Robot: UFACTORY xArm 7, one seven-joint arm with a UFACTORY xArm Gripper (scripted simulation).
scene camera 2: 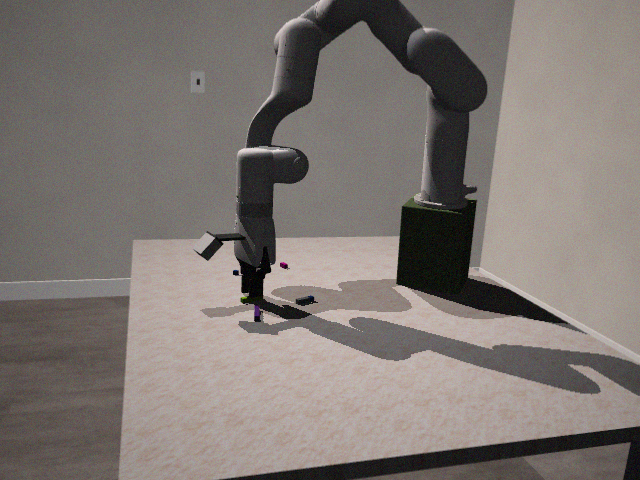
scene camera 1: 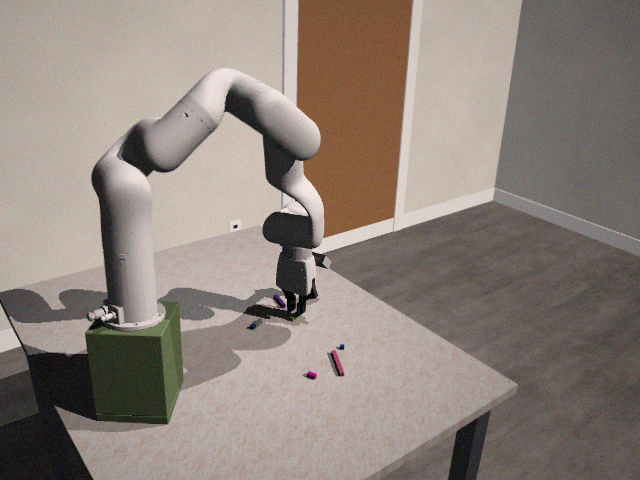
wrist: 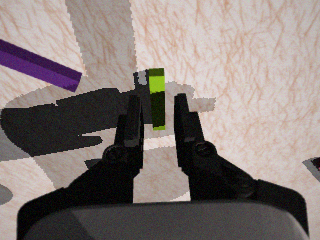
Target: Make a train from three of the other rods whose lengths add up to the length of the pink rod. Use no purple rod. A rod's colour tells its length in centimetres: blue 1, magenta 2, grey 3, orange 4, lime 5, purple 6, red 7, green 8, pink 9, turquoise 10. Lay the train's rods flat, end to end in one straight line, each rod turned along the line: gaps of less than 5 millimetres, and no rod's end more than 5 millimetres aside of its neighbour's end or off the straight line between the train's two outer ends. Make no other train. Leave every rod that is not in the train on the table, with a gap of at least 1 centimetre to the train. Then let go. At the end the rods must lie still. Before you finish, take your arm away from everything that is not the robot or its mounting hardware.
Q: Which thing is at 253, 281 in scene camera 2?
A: The gripper.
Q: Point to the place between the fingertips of the gripper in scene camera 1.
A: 296, 312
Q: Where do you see a lime rod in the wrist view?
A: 156, 75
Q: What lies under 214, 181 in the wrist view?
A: The gripper.
